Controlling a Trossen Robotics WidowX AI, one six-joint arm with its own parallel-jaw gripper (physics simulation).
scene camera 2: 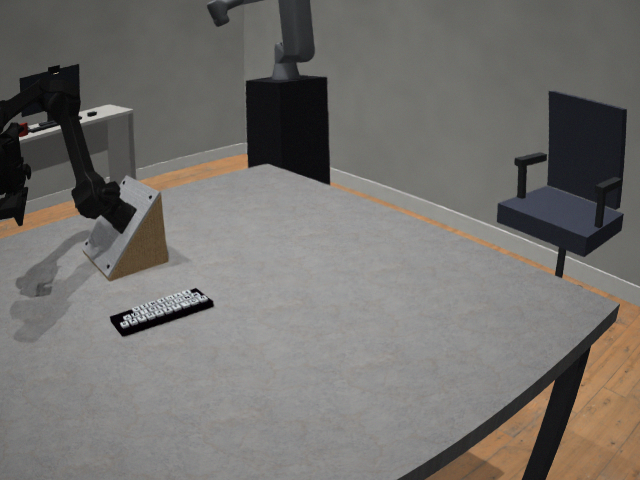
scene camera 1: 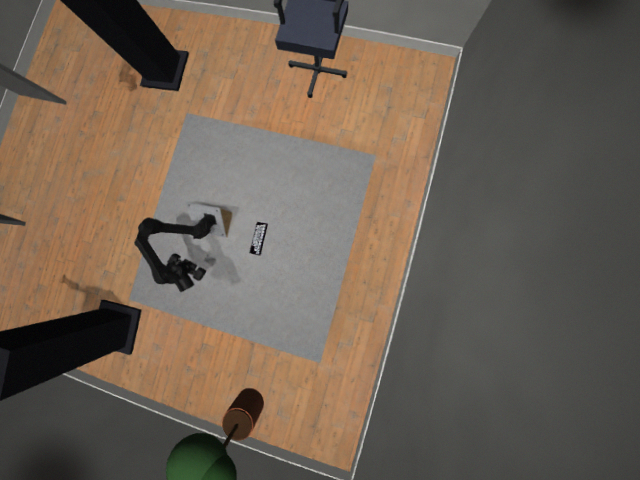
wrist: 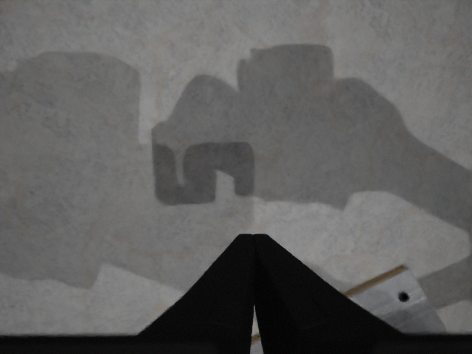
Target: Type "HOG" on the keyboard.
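Pixels of known places: gripper, fingertip midpoint: point(scene camera 2: 20, 225) point(scene camera 1: 193, 264) point(wrist: 252, 247); arm's base, origin of the base link: point(scene camera 2: 124, 218) point(scene camera 1: 210, 218).
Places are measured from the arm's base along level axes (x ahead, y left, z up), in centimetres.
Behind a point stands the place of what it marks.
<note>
A small black keyboard with white keys point(scene camera 1: 258, 238) @(x 28.5, y -5.7, z -8.0 cm) point(scene camera 2: 161, 312) @(x 30.5, y -6.4, z -7.9 cm) lies flat on the grey table, in front of the arm's wedge-shaped base mount. Its letters are too small to read. The keyboard does not show in the wrist view. My gripper point(wrist: 252, 247) @(x 0.1, y -27.5, z 6.1 cm) is shut and empty, with its two black fingertips together. It hangs above the table, off to the side of the base mount and away from the keyboard. Shadows of the arm fall on the table below it.
The wedge mount point(scene camera 1: 226, 222) @(x 7.7, y 0.0, z -4.9 cm) point(scene camera 2: 142, 240) @(x 7.7, y 1.0, z -3.2 cm) point(wrist: 412, 302) @(x -12.4, y -7.3, z -6.8 cm) stands on the grey table point(scene camera 1: 289, 180) @(x 39.4, y 33.8, z -9.8 cm) point(scene camera 2: 361, 335) @(x 55.8, y 16.6, z -9.7 cm). An office chair point(scene camera 1: 310, 36) point(scene camera 2: 560, 214), black pedestals point(scene camera 1: 165, 72) point(scene camera 2: 286, 129) and a potted plant point(scene camera 1: 242, 413) stand around the table. A second robot arm point(scene camera 2: 297, 31) stands on one pedestal.
</note>
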